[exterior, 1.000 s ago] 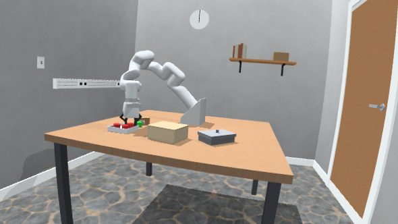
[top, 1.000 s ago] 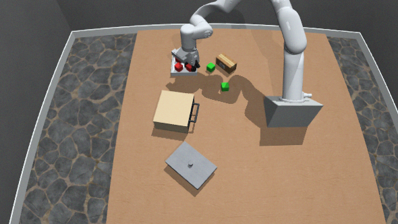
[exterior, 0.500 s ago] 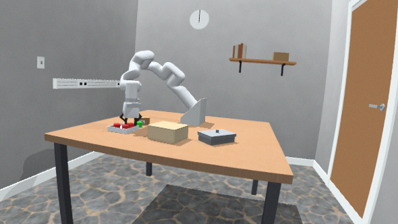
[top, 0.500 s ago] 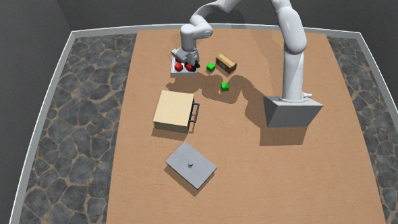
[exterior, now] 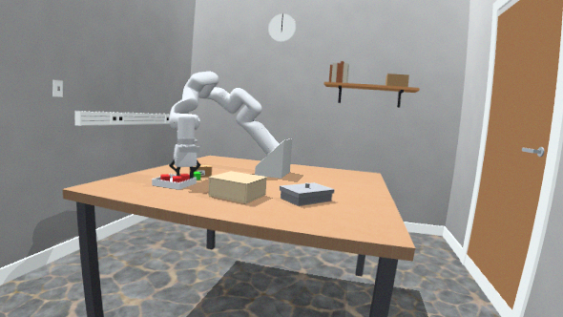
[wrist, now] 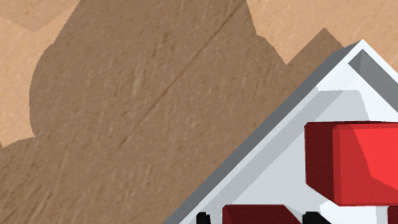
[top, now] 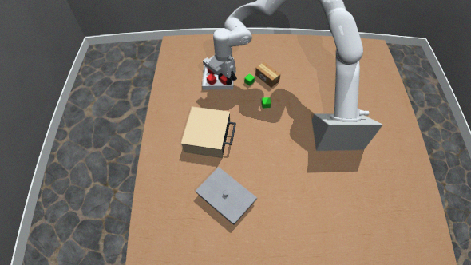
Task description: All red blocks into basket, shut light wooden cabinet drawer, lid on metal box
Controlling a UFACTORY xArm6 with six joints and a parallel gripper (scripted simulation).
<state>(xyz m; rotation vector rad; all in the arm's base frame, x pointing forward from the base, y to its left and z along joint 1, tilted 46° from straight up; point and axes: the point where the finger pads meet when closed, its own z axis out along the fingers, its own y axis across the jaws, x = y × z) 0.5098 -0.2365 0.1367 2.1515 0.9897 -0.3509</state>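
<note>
Now: hand 4 cm short of the white basket, 3 cm to the left of it and 2 cm above it. Also, from my hand: metal box (4 cm behind, 56 cm to the left, 1 cm below); then flat lid (4 cm behind, 56 cm to the left, 2 cm above); then taped cardboard box (20 cm behind, 4 cm to the right).
</note>
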